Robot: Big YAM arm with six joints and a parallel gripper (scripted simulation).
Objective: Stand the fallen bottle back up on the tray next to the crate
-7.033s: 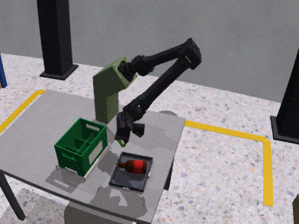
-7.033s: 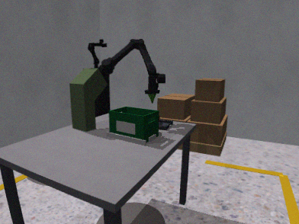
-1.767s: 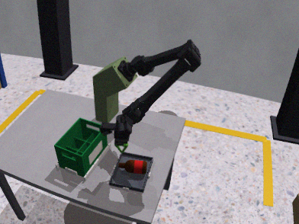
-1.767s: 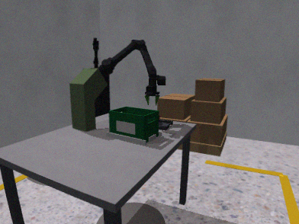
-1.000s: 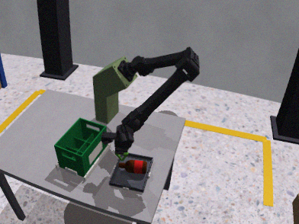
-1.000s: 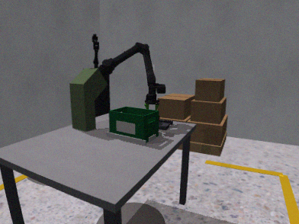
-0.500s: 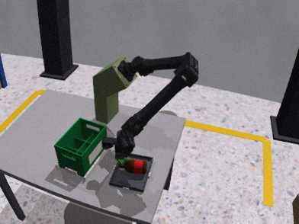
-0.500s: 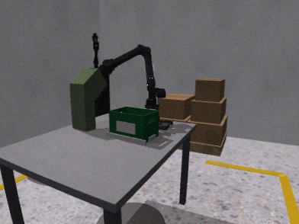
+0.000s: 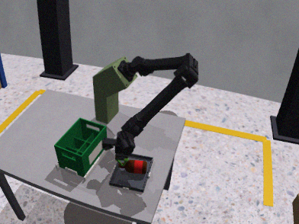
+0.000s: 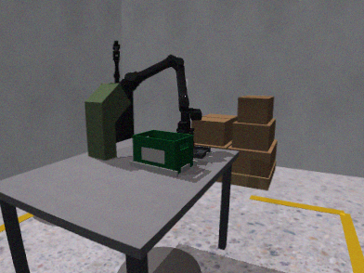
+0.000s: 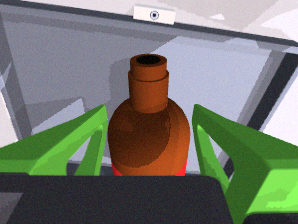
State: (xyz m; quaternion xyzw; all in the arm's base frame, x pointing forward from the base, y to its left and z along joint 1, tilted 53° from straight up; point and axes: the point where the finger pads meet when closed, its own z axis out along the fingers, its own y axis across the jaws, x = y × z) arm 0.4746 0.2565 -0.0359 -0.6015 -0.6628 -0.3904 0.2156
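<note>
The brown bottle is 10 mm behind my hand, 50 mm to the left of it and 40 mm below it. From my hand the other things lie so: green crate (20 mm behind, 260 mm to the right, 10 mm above); dark tray (50 mm to the left, 60 mm below).
</note>
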